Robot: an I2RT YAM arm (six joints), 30 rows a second.
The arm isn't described. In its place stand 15 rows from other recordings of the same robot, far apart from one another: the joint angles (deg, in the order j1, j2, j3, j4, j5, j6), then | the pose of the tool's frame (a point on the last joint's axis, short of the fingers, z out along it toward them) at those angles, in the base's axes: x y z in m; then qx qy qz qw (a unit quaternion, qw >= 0).
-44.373, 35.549, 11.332, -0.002, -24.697, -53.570 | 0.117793 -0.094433 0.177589 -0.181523 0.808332 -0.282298 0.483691
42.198, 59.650, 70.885, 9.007, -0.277, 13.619 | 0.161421 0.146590 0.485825 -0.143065 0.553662 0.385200 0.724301
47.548, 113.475, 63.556, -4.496, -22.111, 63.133 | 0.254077 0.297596 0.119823 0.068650 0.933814 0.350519 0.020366
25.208, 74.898, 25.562, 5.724, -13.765, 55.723 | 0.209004 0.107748 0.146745 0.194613 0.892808 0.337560 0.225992
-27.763, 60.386, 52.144, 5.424, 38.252, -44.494 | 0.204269 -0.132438 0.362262 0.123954 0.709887 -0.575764 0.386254
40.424, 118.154, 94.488, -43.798, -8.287, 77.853 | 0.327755 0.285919 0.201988 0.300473 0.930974 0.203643 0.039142
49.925, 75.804, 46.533, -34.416, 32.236, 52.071 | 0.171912 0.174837 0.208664 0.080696 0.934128 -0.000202 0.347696
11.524, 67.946, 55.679, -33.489, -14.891, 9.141 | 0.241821 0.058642 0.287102 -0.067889 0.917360 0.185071 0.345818
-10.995, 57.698, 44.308, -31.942, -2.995, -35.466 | 0.204705 -0.037877 0.260366 -0.205671 0.901560 -0.127622 0.358612
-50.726, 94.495, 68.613, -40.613, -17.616, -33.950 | 0.217463 -0.248915 0.224749 0.110278 0.961691 -0.024750 0.249752
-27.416, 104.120, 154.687, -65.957, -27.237, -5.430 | 0.269851 -0.121618 0.568826 0.007332 0.786083 0.013114 0.617938
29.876, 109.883, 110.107, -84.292, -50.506, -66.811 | 0.302408 0.205407 0.326597 -0.689508 0.583845 0.389281 0.179345
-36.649, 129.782, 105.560, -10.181, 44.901, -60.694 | 0.401264 -0.329859 0.214524 0.003899 0.836714 -0.546750 0.030958
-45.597, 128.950, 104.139, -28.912, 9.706, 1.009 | 0.344213 -0.360040 0.182522 0.398776 0.859238 -0.192063 0.256513
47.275, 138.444, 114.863, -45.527, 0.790, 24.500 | 0.343115 0.370782 0.143214 -0.192941 0.964291 0.100787 0.150862
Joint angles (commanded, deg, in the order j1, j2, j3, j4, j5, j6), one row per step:
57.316, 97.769, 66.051, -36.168, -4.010, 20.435
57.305, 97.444, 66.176, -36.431, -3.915, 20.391
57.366, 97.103, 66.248, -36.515, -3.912, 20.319
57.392, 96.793, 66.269, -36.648, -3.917, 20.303
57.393, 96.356, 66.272, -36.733, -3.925, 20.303
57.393, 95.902, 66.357, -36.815, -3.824, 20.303
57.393, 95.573, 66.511, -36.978, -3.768, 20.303
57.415, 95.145, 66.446, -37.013, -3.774, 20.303
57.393, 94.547, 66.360, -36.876, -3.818, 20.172
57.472, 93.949, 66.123, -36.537, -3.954, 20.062
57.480, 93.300, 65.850, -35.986, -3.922, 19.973
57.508, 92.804, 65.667, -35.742, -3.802, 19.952
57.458, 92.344, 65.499, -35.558, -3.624, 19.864
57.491, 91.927, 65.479, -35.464, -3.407, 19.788
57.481, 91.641, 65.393, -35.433, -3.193, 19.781
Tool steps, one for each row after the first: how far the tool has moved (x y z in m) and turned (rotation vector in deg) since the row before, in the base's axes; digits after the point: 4 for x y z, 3 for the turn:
-0.0002, -0.0005, 0.0022, 0.103, -0.191, -0.006
-0.0005, -0.0002, 0.0022, 0.265, -0.206, 0.126
-0.0005, -0.0005, 0.0017, 0.167, -0.109, 0.043
-0.0005, -0.0007, 0.0024, 0.303, -0.185, 0.004
-0.0003, -0.0006, 0.0028, 0.335, -0.324, -0.040
-0.0002, -0.0003, 0.0024, 0.242, -0.216, -0.023
-0.0006, -0.0008, 0.0020, 0.279, -0.172, 0.024
-0.0005, -0.0009, 0.0029, 0.546, -0.366, 0.115
-0.0011, -0.0007, 0.0023, 0.637, -0.317, 0.236
-0.0006, -0.0008, 0.0026, 0.750, -0.559, 0.074
-0.0006, -0.0008, 0.0019, 0.408, -0.398, -0.007
-0.0002, -0.0011, 0.0018, 0.300, -0.426, -0.054
-0.0004, -0.0006, 0.0022, 0.296, -0.458, -0.001
-0.0002, -0.0007, 0.0011, 0.092, -0.286, -0.105

